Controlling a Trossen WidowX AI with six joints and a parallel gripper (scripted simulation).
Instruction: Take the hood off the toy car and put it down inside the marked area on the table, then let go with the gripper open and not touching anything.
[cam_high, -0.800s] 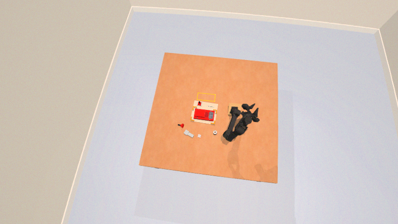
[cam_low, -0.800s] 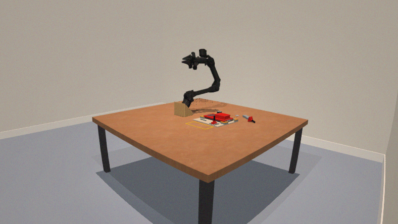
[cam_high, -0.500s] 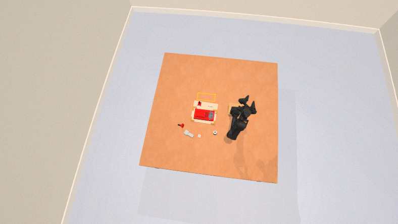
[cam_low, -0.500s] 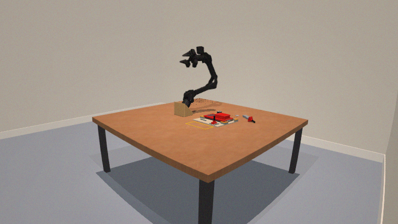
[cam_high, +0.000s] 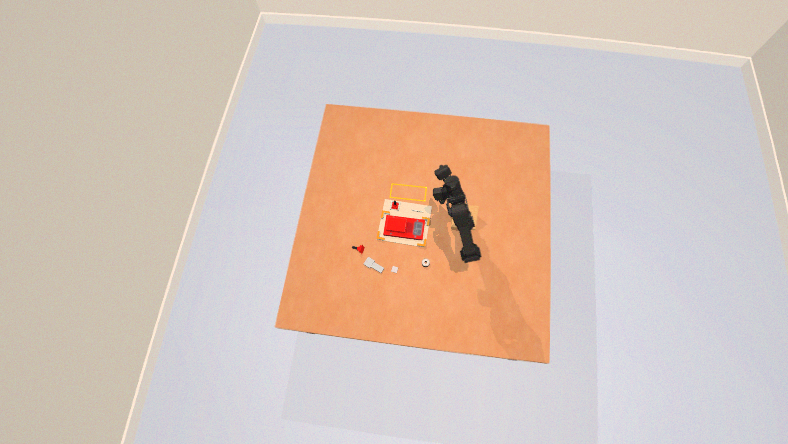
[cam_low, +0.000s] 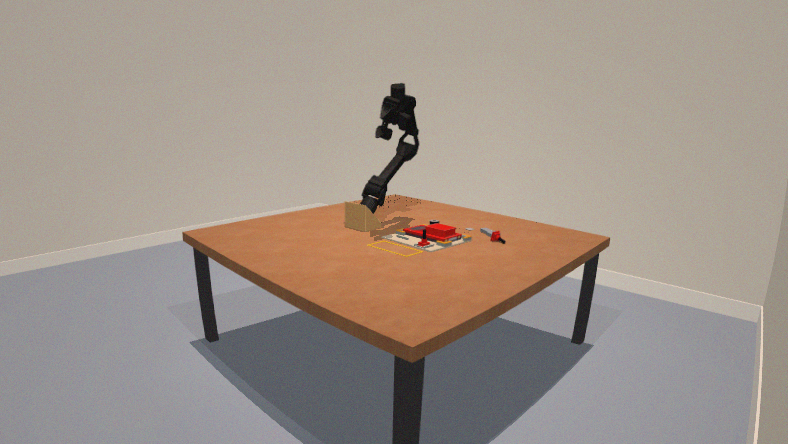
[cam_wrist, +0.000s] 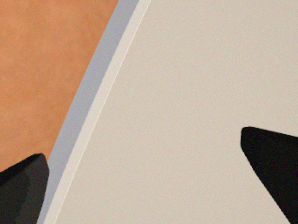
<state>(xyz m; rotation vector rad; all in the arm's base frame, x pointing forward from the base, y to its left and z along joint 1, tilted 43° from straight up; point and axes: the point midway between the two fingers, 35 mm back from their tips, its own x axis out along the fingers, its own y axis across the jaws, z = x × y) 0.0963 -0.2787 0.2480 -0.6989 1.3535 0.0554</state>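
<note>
The hood is 210 mm ahead of my gripper tip, 110 mm to the left of it and 370 mm below it.
</note>
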